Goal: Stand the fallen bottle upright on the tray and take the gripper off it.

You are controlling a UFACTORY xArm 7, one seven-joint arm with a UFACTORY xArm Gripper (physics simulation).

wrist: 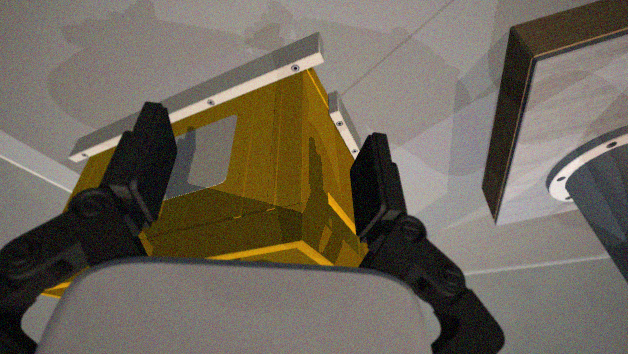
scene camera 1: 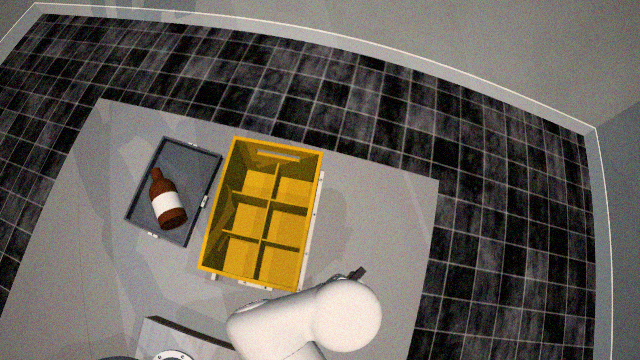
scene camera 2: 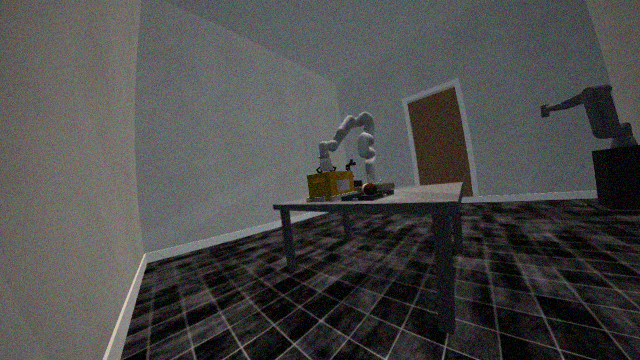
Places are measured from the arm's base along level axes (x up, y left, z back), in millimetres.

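Pixels of known places: gripper, fingertip midpoint: [wrist: 270, 139]; arm's base at its link origin: [wrist: 609, 162].
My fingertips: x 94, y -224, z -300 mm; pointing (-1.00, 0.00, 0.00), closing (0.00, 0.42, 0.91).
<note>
For each thing: its top centre in the pictures, then the offset to it from my fingertips. "*": a spot on its surface instead.
- brown bottle at its top centre: [scene camera 1: 158, 190] [scene camera 2: 369, 183] dx -68, dy +441, dz -70 mm
- dark grey tray at a spot on its surface: [scene camera 1: 192, 170] * dx -141, dy +420, dz -167 mm
- yellow divided crate at its top centre: [wrist: 214, 298] [scene camera 1: 260, 209] [scene camera 2: 330, 173] dx +29, dy +171, dz -115 mm
The brown bottle [scene camera 1: 166, 202] [scene camera 2: 369, 189] with a white label lies on its side in the dark grey tray [scene camera 1: 192, 170]. In scene camera 1 its neck points to the upper left and its base to the lower right. My gripper [scene camera 2: 326, 170] [wrist: 270, 139] is open, with nothing between its fingers. It is above the table beyond the yellow crate from the tray; in scene camera 1 the arm hides most of it, and one dark finger shows. Bottle and tray do not show in the wrist view.
The yellow divided crate [scene camera 1: 270, 201] [scene camera 2: 320, 187] [wrist: 265, 150] stands right beside the tray, with white rails along its base. The arm's mounting block [scene camera 1: 175, 335] [wrist: 507, 125] is near the table's lower edge in scene camera 1. A second robot [scene camera 2: 600, 115] stands far off at the right.
</note>
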